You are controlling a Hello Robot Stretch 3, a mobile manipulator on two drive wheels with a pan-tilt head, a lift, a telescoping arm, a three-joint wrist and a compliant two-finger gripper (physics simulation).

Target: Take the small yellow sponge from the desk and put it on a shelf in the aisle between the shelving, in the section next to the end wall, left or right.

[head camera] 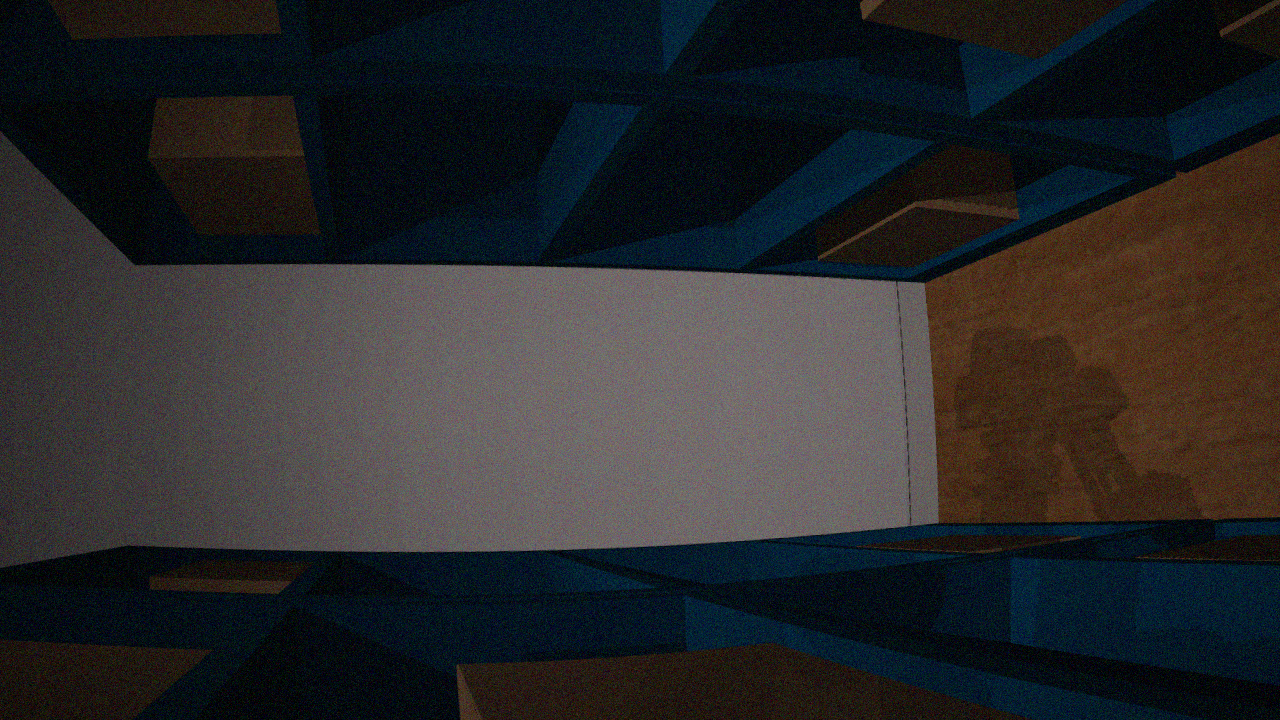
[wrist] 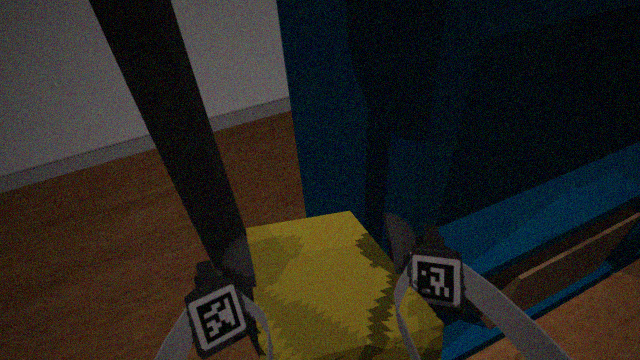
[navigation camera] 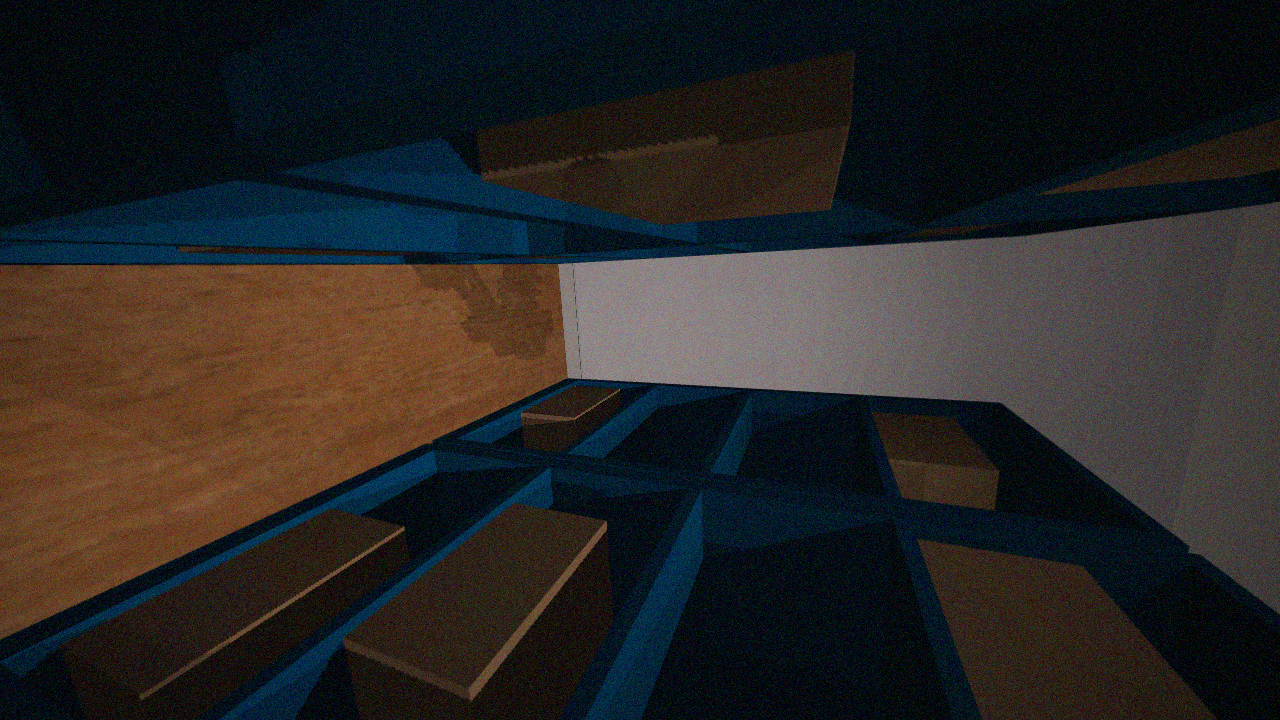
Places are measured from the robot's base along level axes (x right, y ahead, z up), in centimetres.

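Pixels of known places: gripper, fingertip midpoint: (wrist: pixel 317 252).
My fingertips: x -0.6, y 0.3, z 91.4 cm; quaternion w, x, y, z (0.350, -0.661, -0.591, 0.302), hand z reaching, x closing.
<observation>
Behind a point stands the place of what it marks.
The yellow sponge (wrist: pixel 325 300) @[z 94.1, x 3.7, y -0.2 cm] is held between the fingers in the wrist view. My gripper (wrist: pixel 317 252) @[z 91.4, x -0.6, y 0.3 cm] is shut on it, one fingertip against each side. Blue shelving (wrist: pixel 325 150) @[z 68.6, x -38.1, y 9.9 cm] rises close behind and to the right of the sponge in that view. The head and navigation cameras show the aisle turned sideways. Blue shelving (head camera: pixel 492 80) (navigation camera: pixel 787 514) with several compartments lines both sides, up to the pale end wall (head camera: pixel 537 402) @[z 98.5, x -6.7, y 202.6 cm] (navigation camera: pixel 805 313) @[z 120.4, x -11.6, y 201.9 cm]. The gripper, the sponge and the desk do not show in these two views.
Brown boxes (head camera: pixel 241 192) (navigation camera: pixel 483 591) stand in some compartments. Wooden floor (head camera: pixel 1163 313) @[z 0.0, x 10.7, y 120.0 cm] (navigation camera: pixel 223 358) @[z 0.0, x 2.3, y 58.6 cm] (wrist: pixel 100 240) @[z 0.0, x -99.0, y -75.4 cm] runs along the aisle, with a dark shadow near the end wall. A dark upright bar (wrist: pixel 165 125) and a pale wall (wrist: pixel 50 75) @[z 50.5, x -158.0, y -86.5 cm] are left in the wrist view.
</observation>
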